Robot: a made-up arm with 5 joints. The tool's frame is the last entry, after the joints.
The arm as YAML. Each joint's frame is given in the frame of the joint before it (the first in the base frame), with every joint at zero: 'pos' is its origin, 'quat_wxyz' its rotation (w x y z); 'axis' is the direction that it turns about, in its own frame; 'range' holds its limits. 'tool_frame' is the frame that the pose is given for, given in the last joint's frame.
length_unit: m
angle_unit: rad
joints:
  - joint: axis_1
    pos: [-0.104, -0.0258, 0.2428]
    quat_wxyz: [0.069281, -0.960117, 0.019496, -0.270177]
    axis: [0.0, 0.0, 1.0]
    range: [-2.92, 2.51]
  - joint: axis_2
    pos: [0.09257, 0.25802, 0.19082]
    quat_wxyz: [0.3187, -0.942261, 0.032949, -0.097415]
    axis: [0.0, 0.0, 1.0]
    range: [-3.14, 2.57]
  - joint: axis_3
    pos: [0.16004, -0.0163, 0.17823]
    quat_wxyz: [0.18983, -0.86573, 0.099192, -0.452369]
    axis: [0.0, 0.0, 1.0]
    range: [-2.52, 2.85]
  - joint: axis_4
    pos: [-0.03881, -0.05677, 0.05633]
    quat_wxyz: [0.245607, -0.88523, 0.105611, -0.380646]
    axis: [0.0, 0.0, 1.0]
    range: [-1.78, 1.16]
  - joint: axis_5
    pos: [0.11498, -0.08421, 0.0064]
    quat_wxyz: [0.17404, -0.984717, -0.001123, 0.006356]
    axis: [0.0, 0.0, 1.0]
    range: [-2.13, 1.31]
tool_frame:
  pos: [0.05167, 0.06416, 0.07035]
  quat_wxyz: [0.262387, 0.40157, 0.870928, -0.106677]
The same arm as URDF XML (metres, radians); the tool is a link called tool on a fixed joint. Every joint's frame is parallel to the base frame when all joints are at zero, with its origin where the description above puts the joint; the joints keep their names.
<robot name="arm">
<joint name="tool_joint" type="fixed"><parent link="link5"/><child link="tool"/><origin xyz="0.0607 0.0887 0.0135" rpy="0.4258 1.1867 -0.9096"/></joint>
<joint name="axis_5" type="revolute"><parent link="link4"/><child link="link5"/><origin xyz="0.1396 -0.0064 0.0287" rpy="0 0 0"/><axis xyz="-0.262711 0.939339 0.220509"/><limit lower="-2.13" upper="1.31"/></joint>
<joint name="axis_4" type="revolute"><parent link="link3"/><child link="link4"/><origin xyz="0.0053 0.0815 0.0351" rpy="0 0 0"/><axis xyz="0 -1 0"/><limit lower="-1.78" upper="1.16"/></joint>
<joint name="axis_3" type="revolute"><parent link="link2"/><child link="link3"/><origin xyz="0.1112 -0.125 0.1722" rpy="0 0 0"/><axis xyz="0.79946 0.589571 0.115194"/><limit lower="-2.52" upper="2.85"/></joint>
<joint name="axis_2" type="revolute"><parent link="link1"/><child link="link2"/><origin xyz="0.1785 -0.2389 -0.1504" rpy="0 0 0"/><axis xyz="-0.23111 -0.69863 0.677129"/><limit lower="-3.14" upper="2.57"/></joint>
<joint name="axis_1" type="revolute"><parent link="base_link"/><child link="link1"/><origin xyz="-0.104 -0.0258 0.2428" rpy="0 0 0"/><axis xyz="0.521505 0.122501 -0.844409"/><limit lower="-2.92" upper="2.51"/></joint>
<link name="base_link"/>
<link name="link1"/>
<link name="link2"/>
<link name="link3"/>
<link name="link4"/>
<link name="link5"/>
<link name="tool"/>
</robot>

